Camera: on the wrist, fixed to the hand. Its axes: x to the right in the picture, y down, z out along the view.
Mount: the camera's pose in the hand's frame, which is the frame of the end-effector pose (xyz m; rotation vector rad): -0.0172 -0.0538 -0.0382 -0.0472 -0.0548 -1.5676
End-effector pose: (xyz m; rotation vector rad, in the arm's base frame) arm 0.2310 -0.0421 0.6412 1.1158 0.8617 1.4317
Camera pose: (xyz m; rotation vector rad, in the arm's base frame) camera 0.2108 -0.0477 0.5763 0.1694 1.1931 0.0917
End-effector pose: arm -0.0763 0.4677 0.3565 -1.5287 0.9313 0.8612
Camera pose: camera -0.0336 0.4369 0.3998 -1.6799 -0.4525 -0.2375
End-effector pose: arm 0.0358 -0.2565 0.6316 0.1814 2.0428 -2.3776
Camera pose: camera 0.0521 -0.2119 0.6805 1.0493 -1.2419 1.2583
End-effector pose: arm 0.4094 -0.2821 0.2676 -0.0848 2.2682 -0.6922
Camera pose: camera 0.3879 -0.3061 0.3277 -1.9665 1.7787 -1.2932
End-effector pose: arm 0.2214 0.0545 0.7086 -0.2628 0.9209 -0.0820
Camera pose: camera 0.1829 -0.0015 0.7139 -0.9749 0.4695 -1.4818
